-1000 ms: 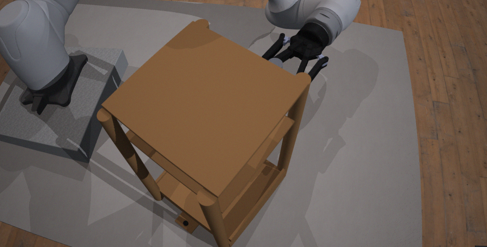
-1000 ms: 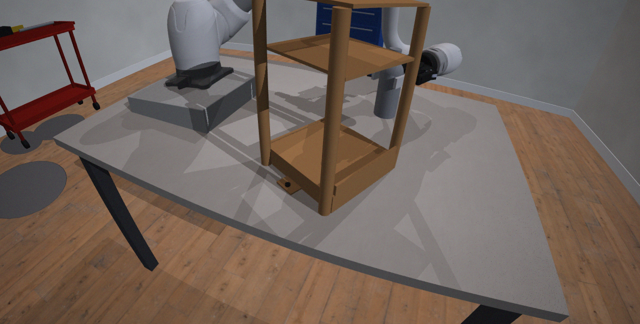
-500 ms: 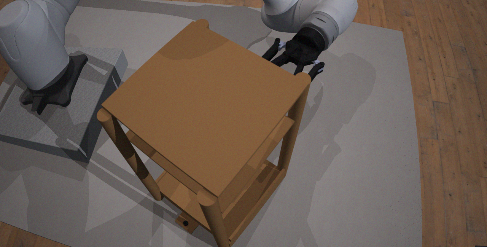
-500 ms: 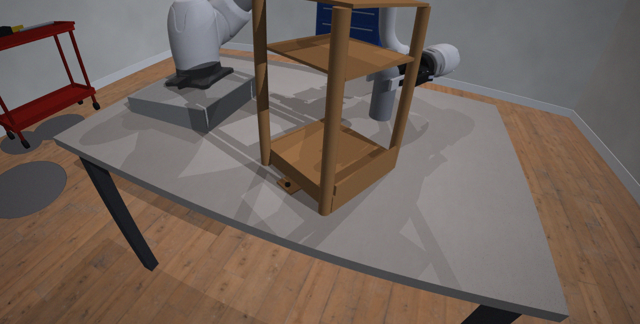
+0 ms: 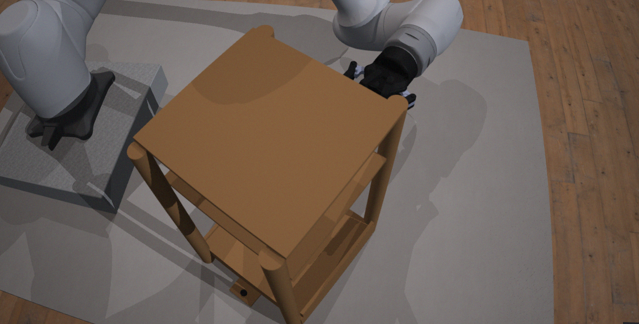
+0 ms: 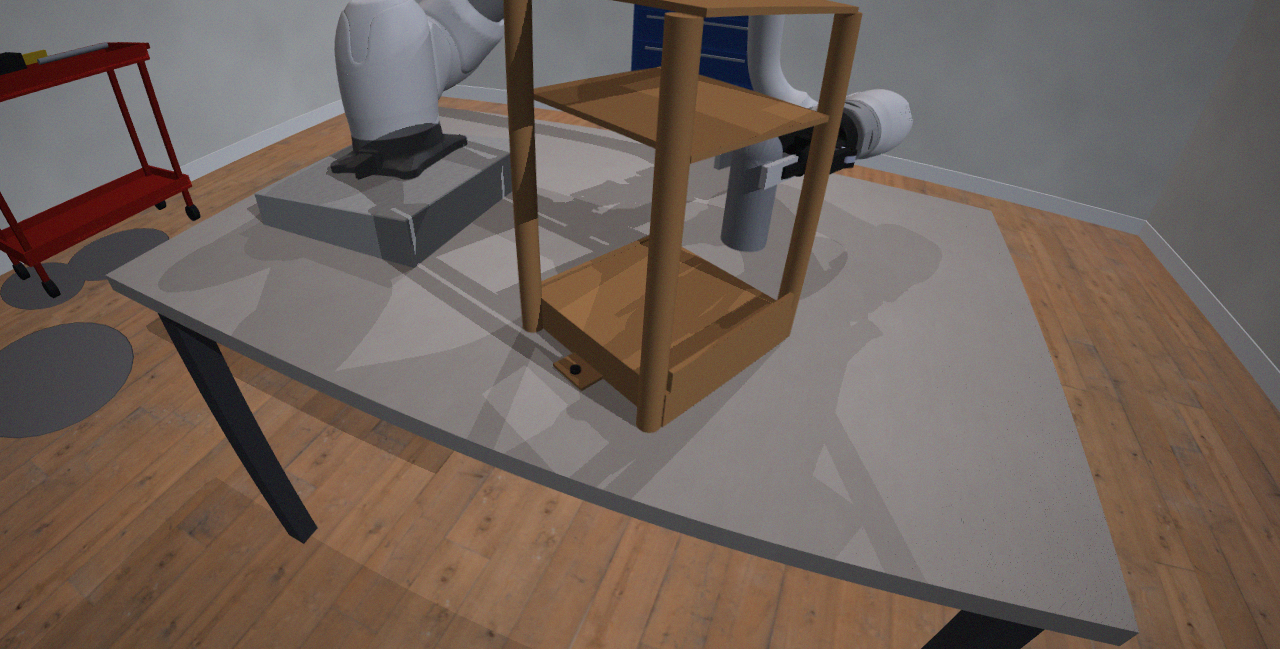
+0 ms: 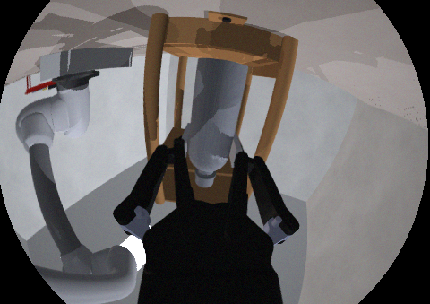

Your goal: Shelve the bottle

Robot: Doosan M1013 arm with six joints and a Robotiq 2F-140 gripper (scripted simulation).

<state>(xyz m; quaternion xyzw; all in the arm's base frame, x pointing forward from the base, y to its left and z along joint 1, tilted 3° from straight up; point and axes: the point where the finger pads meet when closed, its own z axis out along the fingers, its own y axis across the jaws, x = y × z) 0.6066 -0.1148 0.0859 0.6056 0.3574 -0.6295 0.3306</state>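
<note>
Right now the brown shelving unit is 80 mm behind my hand, 120 mm to the right of it and 10 mm above it. Round my hand: grey bottle (10 mm above).
</note>
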